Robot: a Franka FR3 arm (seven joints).
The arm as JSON. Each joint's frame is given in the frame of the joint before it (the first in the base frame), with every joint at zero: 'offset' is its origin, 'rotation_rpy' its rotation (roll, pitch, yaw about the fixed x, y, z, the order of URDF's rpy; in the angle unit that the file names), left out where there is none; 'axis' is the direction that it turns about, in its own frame. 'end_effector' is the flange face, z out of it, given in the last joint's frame.
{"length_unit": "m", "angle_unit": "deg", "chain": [
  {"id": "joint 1", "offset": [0.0, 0.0, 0.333], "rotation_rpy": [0.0, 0.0, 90.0], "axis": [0.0, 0.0, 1.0]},
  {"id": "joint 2", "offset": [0.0, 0.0, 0.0], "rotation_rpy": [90.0, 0.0, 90.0], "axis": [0.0, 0.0, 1.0]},
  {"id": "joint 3", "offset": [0.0, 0.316, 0.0], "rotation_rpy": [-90.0, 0.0, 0.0], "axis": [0.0, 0.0, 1.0]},
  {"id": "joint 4", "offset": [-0.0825, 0.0, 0.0], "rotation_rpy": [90.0, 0.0, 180.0], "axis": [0.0, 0.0, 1.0]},
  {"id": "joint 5", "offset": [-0.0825, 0.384, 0.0], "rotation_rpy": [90.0, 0.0, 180.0], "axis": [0.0, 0.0, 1.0]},
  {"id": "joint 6", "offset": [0.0, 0.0, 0.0], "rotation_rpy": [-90.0, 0.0, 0.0], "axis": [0.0, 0.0, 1.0]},
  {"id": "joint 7", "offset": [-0.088, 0.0, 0.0], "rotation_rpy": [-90.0, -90.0, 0.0], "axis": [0.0, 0.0, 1.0]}
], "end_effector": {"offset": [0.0, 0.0, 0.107], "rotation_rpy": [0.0, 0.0, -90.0]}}
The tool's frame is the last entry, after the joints.
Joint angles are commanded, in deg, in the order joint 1, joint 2, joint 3, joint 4, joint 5, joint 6, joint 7. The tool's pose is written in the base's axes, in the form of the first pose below.
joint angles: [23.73, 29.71, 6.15, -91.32, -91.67, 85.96, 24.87]
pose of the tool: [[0.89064 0.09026 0.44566 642.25], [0.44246 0.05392 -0.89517 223.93], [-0.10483 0.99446 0.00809 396.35], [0 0 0 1]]
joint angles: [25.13, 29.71, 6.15, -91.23, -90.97, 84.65, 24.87]
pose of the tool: [[0.89144 0.08912 0.44428 635.24], [0.44102 0.05449 -0.89584 236.58], [-0.10405 0.99453 0.00927 397.12], [0 0 0 1]]
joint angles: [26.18, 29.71, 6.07, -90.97, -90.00, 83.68, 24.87]
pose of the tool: [[0.89423 0.08923 0.43863 630.15], [0.43604 0.04773 -0.89866 245.27], [-0.10113 0.99487 0.00377 398.40], [0 0 0 1]]
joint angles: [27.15, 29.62, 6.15, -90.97, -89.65, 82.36, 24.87]
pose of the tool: [[0.89664 0.08608 0.43431 624.20], [0.43128 0.05209 -0.90071 253.65], [-0.10015 0.99493 0.00959 400.07], [0 0 0 1]]
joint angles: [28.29, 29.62, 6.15, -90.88, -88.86, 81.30, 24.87]
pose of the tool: [[0.89783 0.08751 0.43155 617.71], [0.42874 0.04966 -0.90206 263.55], [-0.10037 0.99493 0.00706 400.37], [0 0 0 1]]
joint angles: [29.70, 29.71, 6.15, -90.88, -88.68, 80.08, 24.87]
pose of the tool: [[0.89600 0.08534 0.43577 610.03], [0.43213 0.05829 -0.89993 276.10], [-0.10220 0.99464 0.01535 400.18], [0 0 0 1]]
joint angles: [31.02, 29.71, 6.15, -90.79, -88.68, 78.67, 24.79]
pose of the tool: [[0.89584 0.07935 0.43723 602.66], [0.43261 0.06917 -0.89892 287.27], [-0.10158 0.99444 0.02764 402.25], [0 0 0 1]]
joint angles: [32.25, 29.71, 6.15, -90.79, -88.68, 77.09, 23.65]
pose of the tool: [[0.89588 0.09054 0.43497 595.14], [0.42765 0.08973 -0.89948 296.88], [-0.12046 0.99184 0.04167 403.83], [0 0 0 1]]
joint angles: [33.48, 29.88, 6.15, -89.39, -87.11, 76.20, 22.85]
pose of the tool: [[0.89809 0.09850 0.42864 589.88], [0.42338 0.07034 -0.90322 308.95], [-0.11912 0.99265 0.02147 410.16], [0 0 0 1]]
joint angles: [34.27, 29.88, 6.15, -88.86, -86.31, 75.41, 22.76]
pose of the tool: [[0.90049 0.09805 0.42369 585.35], [0.41944 0.06150 -0.90570 315.73], [-0.11486 0.99328 0.01425 413.31], [0 0 0 1]]
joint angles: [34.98, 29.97, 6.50, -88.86, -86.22, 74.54, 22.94]
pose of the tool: [[0.89916 0.09556 0.42706 579.13], [0.42252 0.06452 -0.90405 324.06], [-0.11395 0.99333 0.01764 412.71], [0 0 0 1]]
